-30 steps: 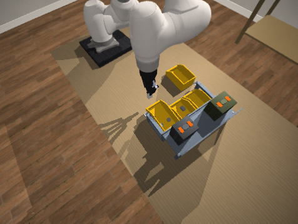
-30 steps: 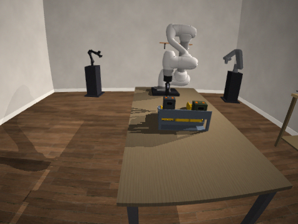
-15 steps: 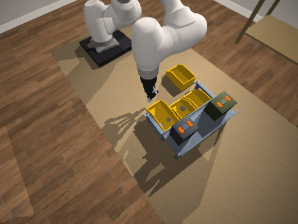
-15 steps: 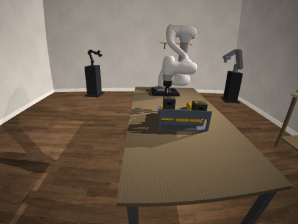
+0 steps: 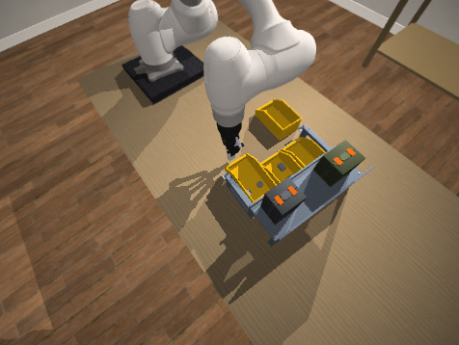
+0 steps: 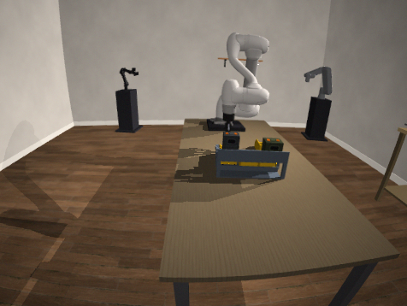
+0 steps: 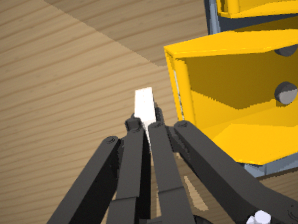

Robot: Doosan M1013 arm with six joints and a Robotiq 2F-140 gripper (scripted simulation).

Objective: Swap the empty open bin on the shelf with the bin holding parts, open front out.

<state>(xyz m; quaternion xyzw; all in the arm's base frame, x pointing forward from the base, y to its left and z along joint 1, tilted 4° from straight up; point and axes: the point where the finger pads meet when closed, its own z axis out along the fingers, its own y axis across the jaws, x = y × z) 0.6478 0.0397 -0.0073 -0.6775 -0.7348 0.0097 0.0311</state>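
My gripper is now 7 cm short of the shelf lip, 12 cm to the right of it and 5 cm above it. Round my hand: dark grey box: 27 cm ahead, 2 cm to the left, 10 cm above; then green box: 25 cm ahead, 25 cm to the left, 9 cm above.
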